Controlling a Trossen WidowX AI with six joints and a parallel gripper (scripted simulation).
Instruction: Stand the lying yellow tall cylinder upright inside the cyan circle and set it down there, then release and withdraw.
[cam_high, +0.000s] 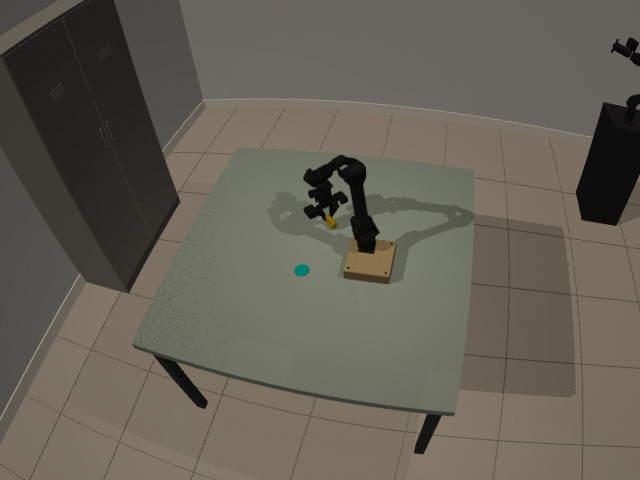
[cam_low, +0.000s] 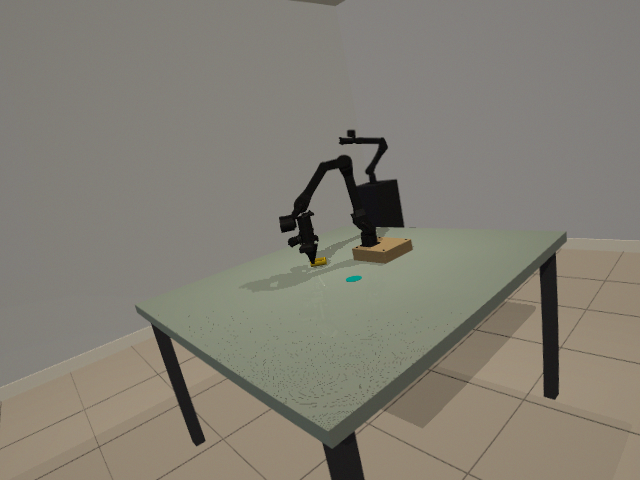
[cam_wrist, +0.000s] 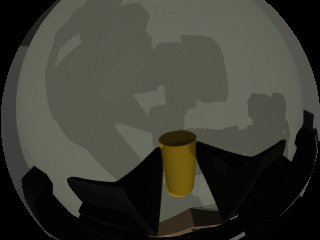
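My gripper tip is 40 mm short of the cyan circle, 280 mm to the right of it and 20 mm above it. Round my gripper tip: yellow tall cylinder (20 mm behind, 20 mm to the left).
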